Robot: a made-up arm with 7 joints.
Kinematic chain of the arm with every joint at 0, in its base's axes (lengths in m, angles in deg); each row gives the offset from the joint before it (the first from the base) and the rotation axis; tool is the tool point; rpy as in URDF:
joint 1: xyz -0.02 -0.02 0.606 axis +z
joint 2: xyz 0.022 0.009 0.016 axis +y
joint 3: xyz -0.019 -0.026 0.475 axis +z
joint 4: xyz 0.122 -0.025 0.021 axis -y
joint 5: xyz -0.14 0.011 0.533 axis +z
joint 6: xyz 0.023 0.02 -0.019 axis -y
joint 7: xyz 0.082 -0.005 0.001 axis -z
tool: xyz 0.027 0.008 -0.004 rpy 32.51 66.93 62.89
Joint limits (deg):
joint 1: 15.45..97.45
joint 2: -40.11..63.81
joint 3: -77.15..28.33
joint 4: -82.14..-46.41
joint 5: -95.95..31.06
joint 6: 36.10..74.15
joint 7: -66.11..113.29
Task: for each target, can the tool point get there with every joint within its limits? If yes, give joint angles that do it. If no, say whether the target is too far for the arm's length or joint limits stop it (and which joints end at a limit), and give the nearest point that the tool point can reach.
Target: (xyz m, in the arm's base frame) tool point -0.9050 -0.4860 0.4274
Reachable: no: joint limits stop it (at a limit: joint 1, joint 2, joint 3, joint 4, joint 5, joint 6) | nearest point -0.5098 -0.6607 1.3453 | short by 1.014 m
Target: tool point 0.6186 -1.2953 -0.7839
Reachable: no: too far | nearest point 0.8713 -0.3045 0.4623 | short by 1.612 m
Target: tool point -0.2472 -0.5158 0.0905
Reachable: no: joint limits stop it (at a limit: joint 1, joint 2, joint 3, joint 4, joint 6) | nearest point -0.1641 -0.7893 1.1317 | short by 1.080 m
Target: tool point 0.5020 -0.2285 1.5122
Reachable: yes | joints 62.45 -12.32 -62.53 -56.82 -14.20 50.46 43.41
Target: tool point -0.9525 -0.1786 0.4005
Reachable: no: joint limits stop it (at a limit: joint 1, joint 2, joint 3, joint 4, joint 6) | nearest point -0.4885 0.7566 0.4026 | short by 1.044 m
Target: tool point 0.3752 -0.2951 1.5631
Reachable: yes | joints 65.93 -28.86 -50.55 -55.99 5.76 56.00 36.72
